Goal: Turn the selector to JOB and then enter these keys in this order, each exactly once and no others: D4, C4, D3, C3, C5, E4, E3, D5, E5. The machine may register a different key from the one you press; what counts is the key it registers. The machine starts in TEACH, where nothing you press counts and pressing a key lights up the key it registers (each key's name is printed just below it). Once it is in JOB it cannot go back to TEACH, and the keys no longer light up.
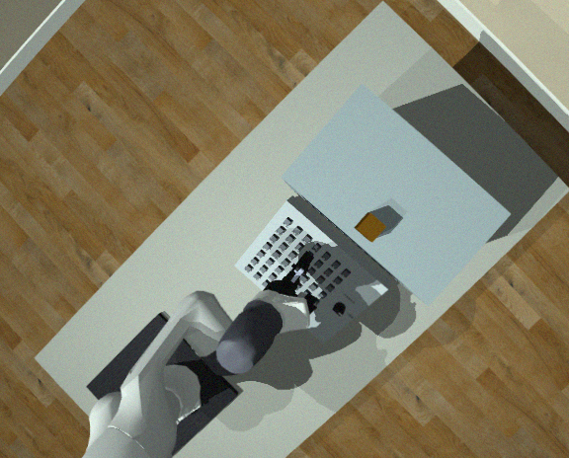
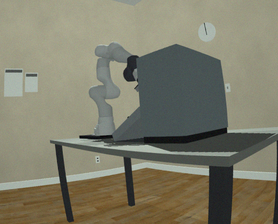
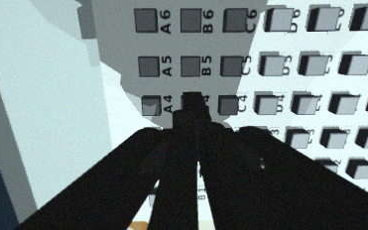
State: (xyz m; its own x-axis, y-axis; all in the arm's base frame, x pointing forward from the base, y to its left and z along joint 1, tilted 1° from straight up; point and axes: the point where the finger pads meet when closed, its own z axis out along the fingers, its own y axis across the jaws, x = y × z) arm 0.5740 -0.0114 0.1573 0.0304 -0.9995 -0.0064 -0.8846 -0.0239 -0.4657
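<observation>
Right now my hand is 50 mm above the key C5, 30 mm to the left of it and 10 mm past it. The rest, counted from my hand: D5 key: 60 mm below, 40 mm to the right, 40 mm behind; key D6: 70 mm to the right, 60 mm below, 40 mm behind; key D4: 60 mm below, 40 mm behind.
</observation>
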